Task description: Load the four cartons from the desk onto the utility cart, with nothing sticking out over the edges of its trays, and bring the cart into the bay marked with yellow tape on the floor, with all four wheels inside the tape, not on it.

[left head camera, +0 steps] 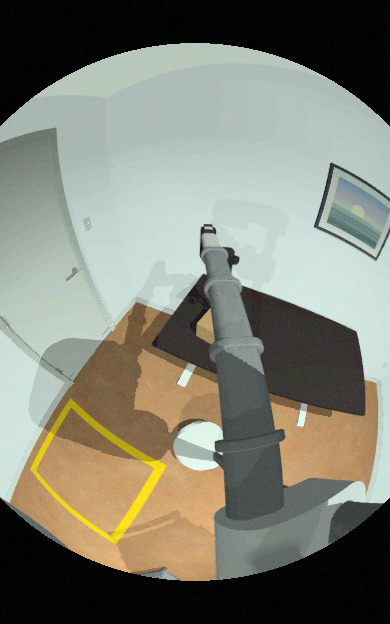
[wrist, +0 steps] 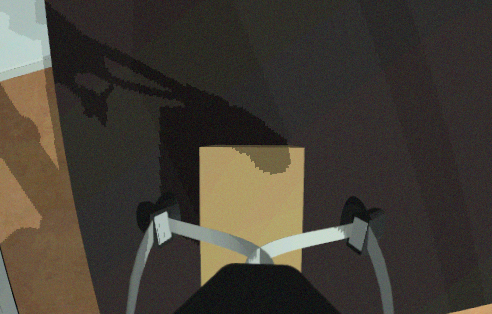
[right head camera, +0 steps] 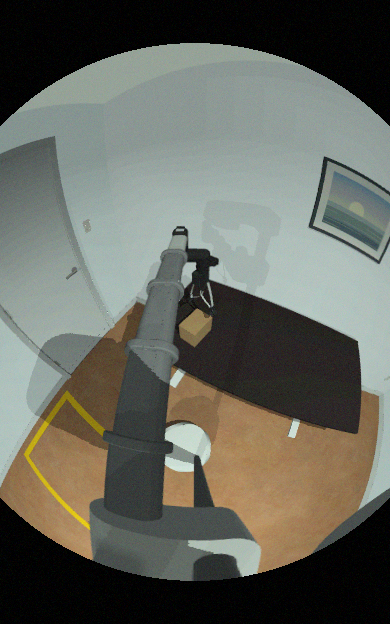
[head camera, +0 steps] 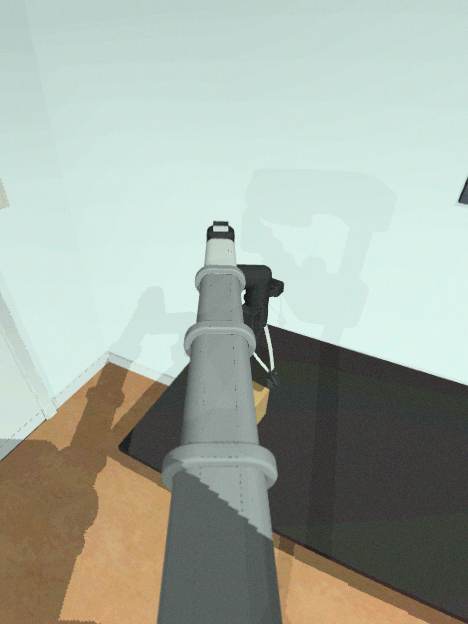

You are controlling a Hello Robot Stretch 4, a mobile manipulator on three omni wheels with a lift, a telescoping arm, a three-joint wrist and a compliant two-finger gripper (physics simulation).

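Frame: origin at the robot's base, x ahead, y left, z up, level; metres.
Where they show: gripper, between the fingertips: (wrist: 259, 213) (right head camera: 200, 308); robot's base, origin of its link: (left head camera: 199, 444) (right head camera: 184, 445).
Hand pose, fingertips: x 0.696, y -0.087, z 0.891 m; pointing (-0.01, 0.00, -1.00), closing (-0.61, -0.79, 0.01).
Note:
Each offset is from my fingertips to the top centre of the thing. "spot": to the spot under its first point. Level surfaces: height alone.
A tan carton @(0.018 m back, 0.025 m left, 0.081 m down) (head camera: 261, 403) (left head camera: 204, 327) (right head camera: 195, 327) (wrist: 251, 200) sits on the dark desk @(0.198 m down) (head camera: 372, 443) (left head camera: 310, 345) (right head camera: 290, 350) (wrist: 390, 165), near its left end. The arm hides part of it in the head and left head views. My gripper (right head camera: 200, 306) (wrist: 259, 213) is open and empty, pointing down over the carton; in the wrist view one fingertip appears on each side of it, with gaps. Yellow tape (left head camera: 139, 503) (right head camera: 46, 424) marks a four-sided bay on the floor. No other carton shows, and I cannot make out the cart.
A white round object (left head camera: 200, 435) (right head camera: 187, 434) stands on the floor in front of the desk. A small grey-blue piece (left head camera: 162, 573) shows at the left head view's bottom edge, too little to identify. A door @(spot: 0.225 m ahead, 1.210 m left, 0.426 m up) (left head camera: 30, 240) (right head camera: 25, 245) is at the left; the wall is behind the desk.

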